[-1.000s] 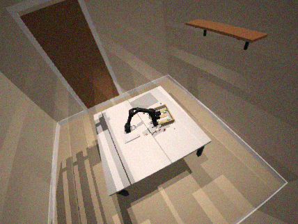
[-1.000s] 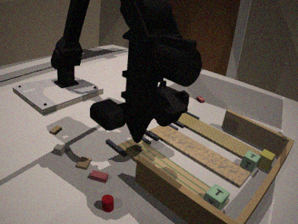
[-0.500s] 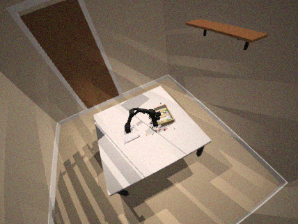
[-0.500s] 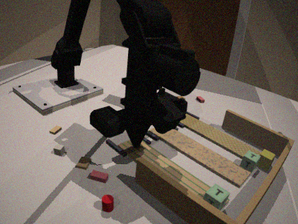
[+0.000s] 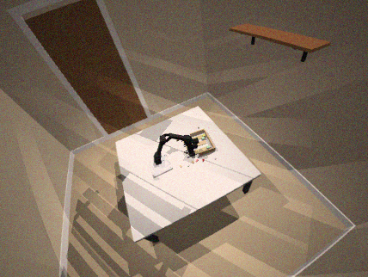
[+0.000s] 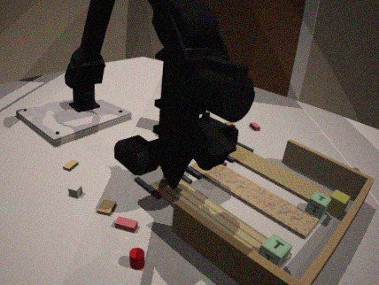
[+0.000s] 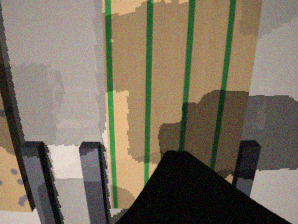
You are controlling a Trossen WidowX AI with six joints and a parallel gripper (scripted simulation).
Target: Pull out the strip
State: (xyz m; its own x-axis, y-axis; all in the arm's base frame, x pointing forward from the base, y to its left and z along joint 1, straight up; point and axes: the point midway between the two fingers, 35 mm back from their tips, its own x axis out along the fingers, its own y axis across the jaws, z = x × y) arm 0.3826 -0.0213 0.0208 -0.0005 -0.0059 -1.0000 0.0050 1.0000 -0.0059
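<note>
My gripper tip is now 8 cm past the grey cube and 14 cm to the left of it.
</note>
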